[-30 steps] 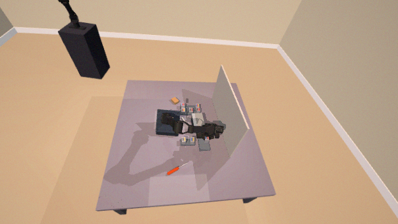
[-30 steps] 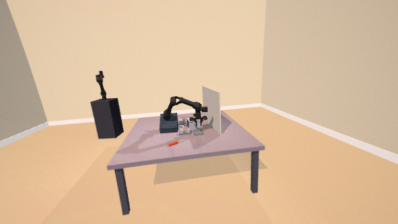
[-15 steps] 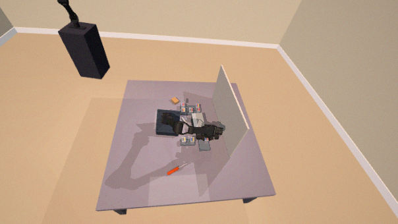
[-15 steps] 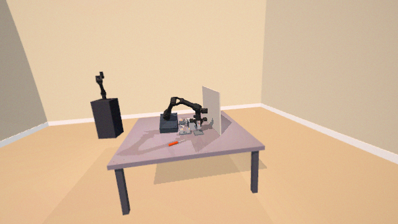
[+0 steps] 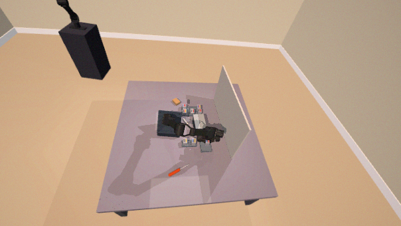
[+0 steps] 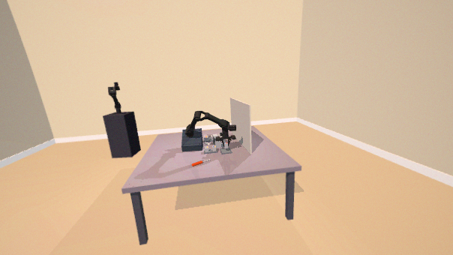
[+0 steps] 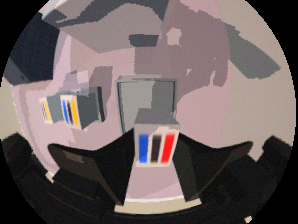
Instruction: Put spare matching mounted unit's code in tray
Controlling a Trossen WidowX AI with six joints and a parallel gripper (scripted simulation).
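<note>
Now: gripper tip 1 cm past the grey tray and 4 cm above it. Round my gripper tip: mounted unit: 8 cm behind, 19 cm to the left; orange block: 34 cm behind, 46 cm to the left, 3 cm below; pale panel: 14 cm ahead, 24 cm to the left, 18 cm above.
</note>
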